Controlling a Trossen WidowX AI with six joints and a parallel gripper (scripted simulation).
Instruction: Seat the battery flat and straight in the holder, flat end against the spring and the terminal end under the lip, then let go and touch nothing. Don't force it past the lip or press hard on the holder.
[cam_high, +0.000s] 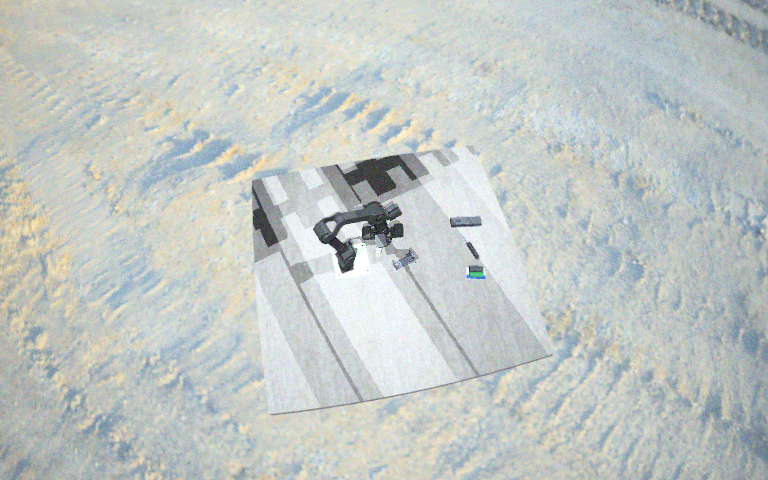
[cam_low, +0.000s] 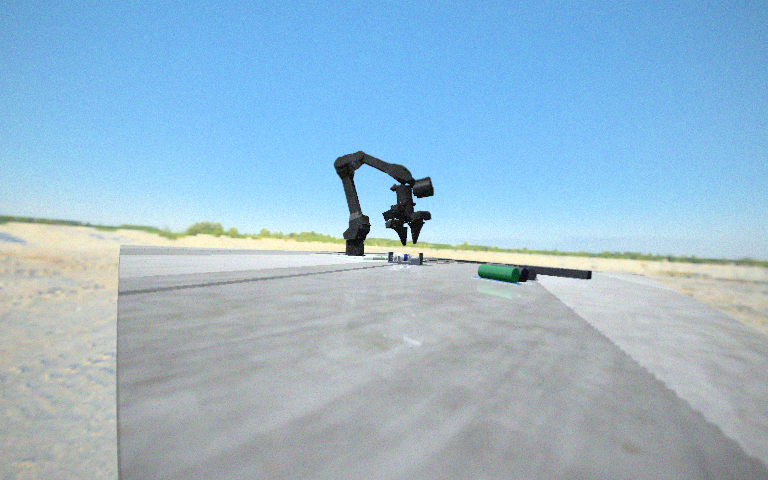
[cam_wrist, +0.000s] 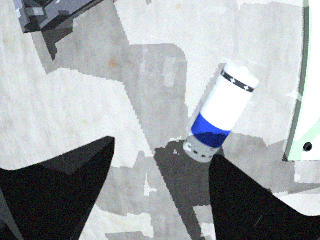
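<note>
Right now my gripper tip is 5 cm above the battery and 3 cm past it. Round my gripper tip: dark bar (43 cm ahead, 4 cm below, 2 cm to the right).
</note>
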